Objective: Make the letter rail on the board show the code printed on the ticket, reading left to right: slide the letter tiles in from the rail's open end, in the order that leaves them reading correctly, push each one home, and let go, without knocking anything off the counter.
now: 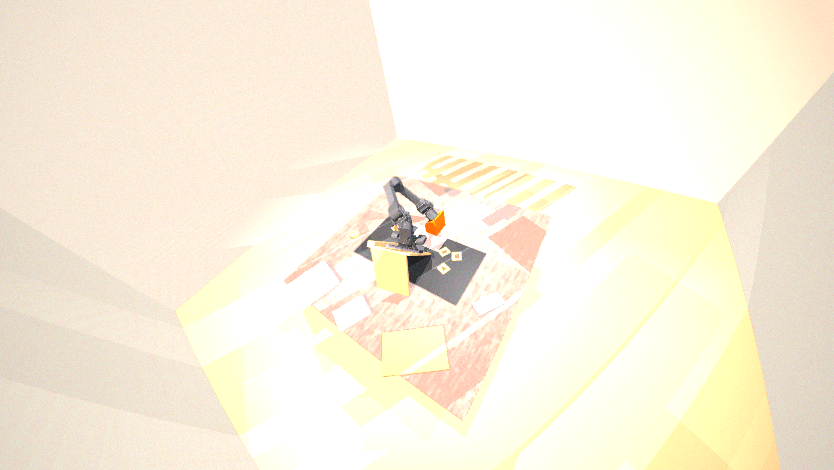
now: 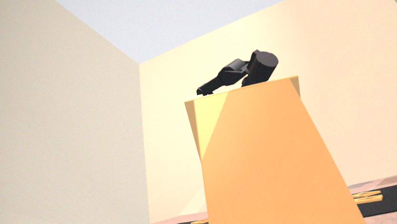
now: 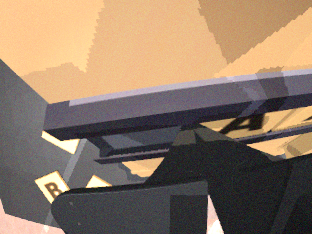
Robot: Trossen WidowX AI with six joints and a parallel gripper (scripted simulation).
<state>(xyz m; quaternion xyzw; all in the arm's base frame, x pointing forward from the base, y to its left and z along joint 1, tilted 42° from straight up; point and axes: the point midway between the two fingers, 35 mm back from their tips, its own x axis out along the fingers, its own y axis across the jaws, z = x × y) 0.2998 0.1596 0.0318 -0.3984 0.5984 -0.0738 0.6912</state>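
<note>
Right now my gripper tip is 8 cm above the white ticket, 4 cm to the left of it and 4 cm past it. Also, from my gripper tip: letter tile: 3 cm to the right, 1 cm ahead; then flat yellow slab: 35 cm ahead, 33 cm to the left, 15 cm below; then black mat: 16 cm below, 12 cm behind, 7 cm to the right.
</note>
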